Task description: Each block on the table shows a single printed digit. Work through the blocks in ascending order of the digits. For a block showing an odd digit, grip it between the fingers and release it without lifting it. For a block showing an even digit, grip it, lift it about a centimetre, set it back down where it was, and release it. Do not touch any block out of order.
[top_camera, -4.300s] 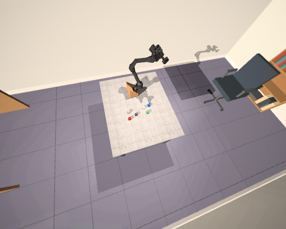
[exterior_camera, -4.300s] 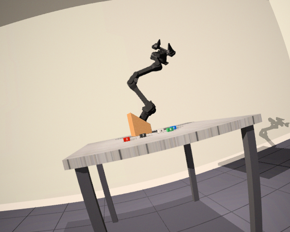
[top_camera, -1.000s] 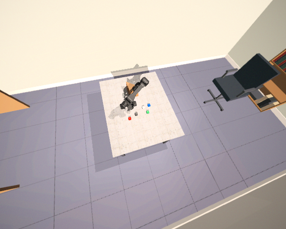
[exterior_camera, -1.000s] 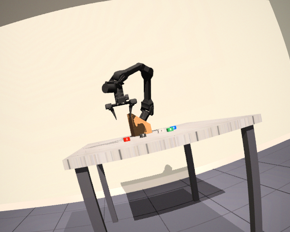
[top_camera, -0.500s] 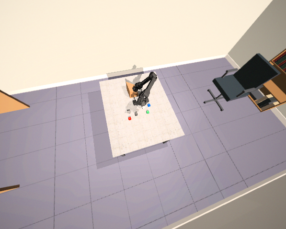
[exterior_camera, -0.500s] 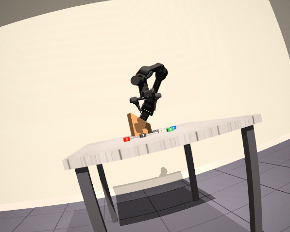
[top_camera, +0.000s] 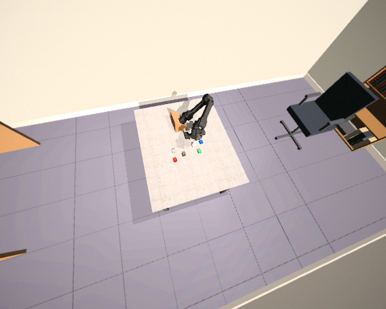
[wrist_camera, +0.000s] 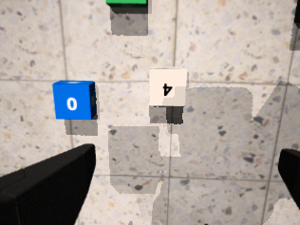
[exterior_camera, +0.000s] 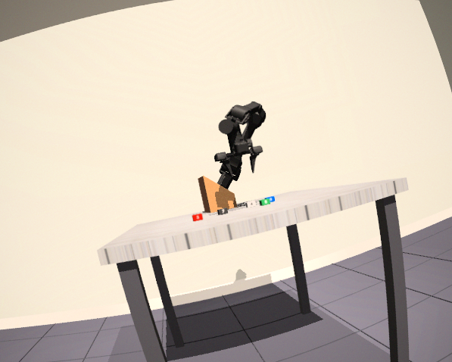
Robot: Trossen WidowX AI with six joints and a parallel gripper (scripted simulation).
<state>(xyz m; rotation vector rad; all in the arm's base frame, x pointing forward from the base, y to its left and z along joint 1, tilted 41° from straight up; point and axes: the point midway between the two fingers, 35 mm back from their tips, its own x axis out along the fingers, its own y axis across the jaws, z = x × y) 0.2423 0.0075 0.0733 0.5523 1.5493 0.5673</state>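
Right now the blue block is 120 mm below my gripper tip and 90 mm to the left of it. From my gripper tip the other things lie so: dark block: 120 mm to the right, 120 mm below, 80 mm ahead; green block: 120 mm below, 90 mm ahead, 40 mm to the left; white block: 120 mm below, 10 mm ahead.
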